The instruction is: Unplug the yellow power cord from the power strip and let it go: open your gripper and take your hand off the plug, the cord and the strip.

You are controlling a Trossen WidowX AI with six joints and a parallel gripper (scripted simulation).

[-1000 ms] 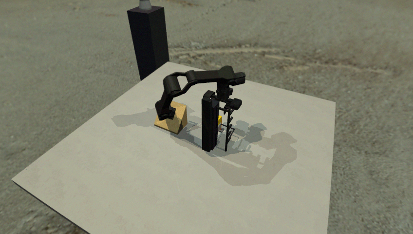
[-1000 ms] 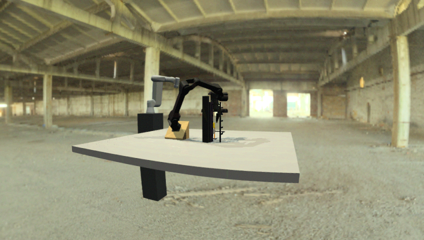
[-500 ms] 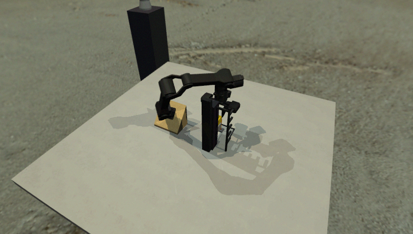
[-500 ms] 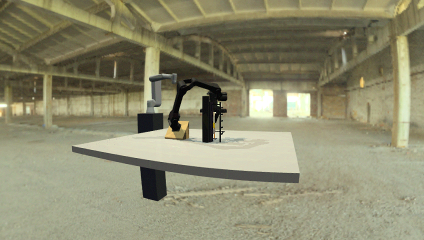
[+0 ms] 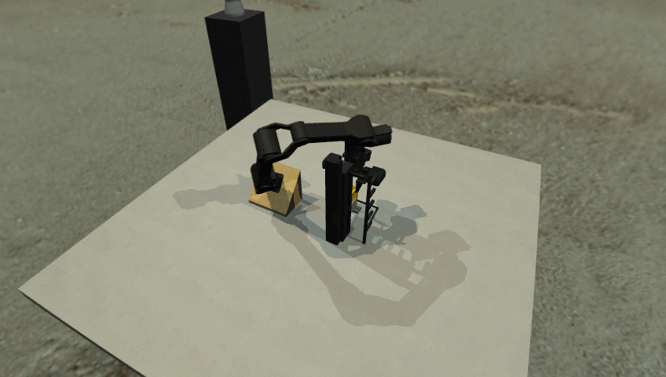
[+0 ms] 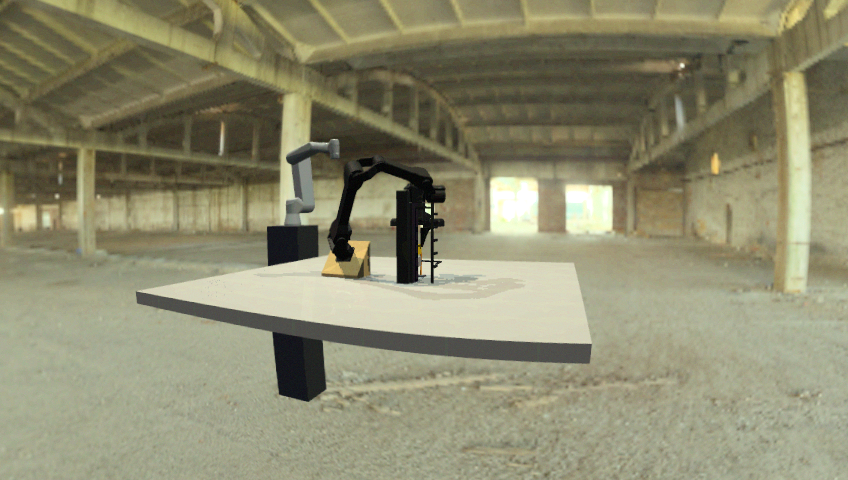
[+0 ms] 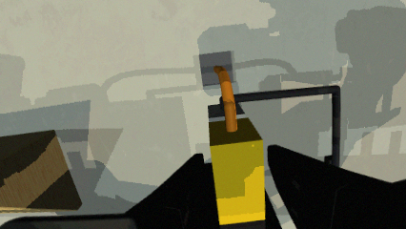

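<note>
Now: the yellow plug 30 mm to the right of my gripper tip.
</note>
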